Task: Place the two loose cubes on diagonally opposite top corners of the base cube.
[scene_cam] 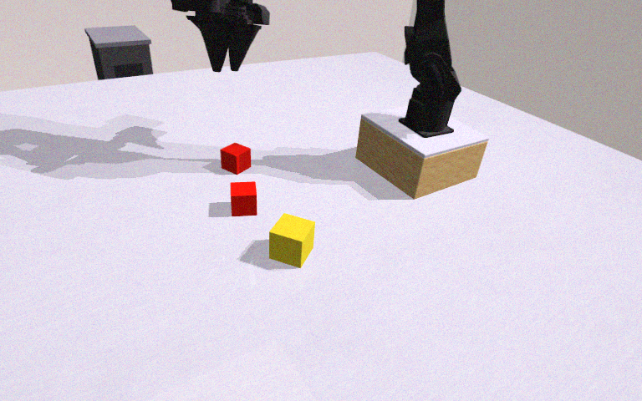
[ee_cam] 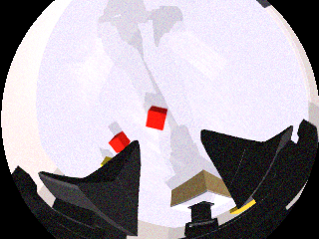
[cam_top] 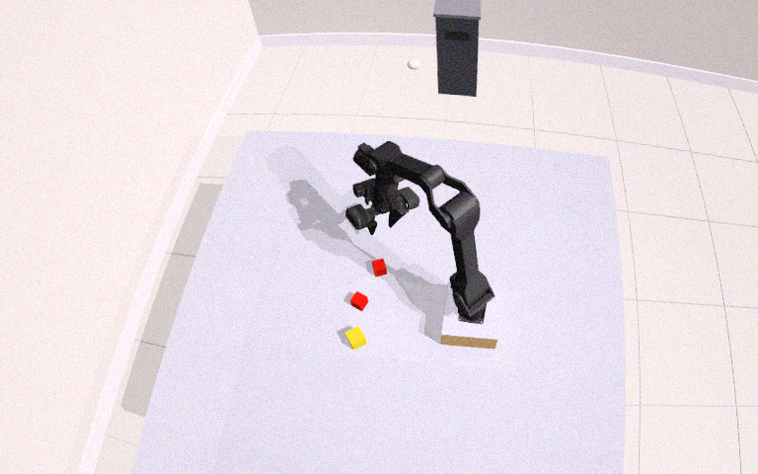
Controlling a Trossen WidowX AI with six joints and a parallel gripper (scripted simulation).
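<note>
My gripper tip is 12 cm above the red cube, 4 cm to the right of it and 1 cm short of it. Also, from my gripper tip: yellow base cube (26 cm to the left, 12 cm below, 2 cm ahead).
</note>
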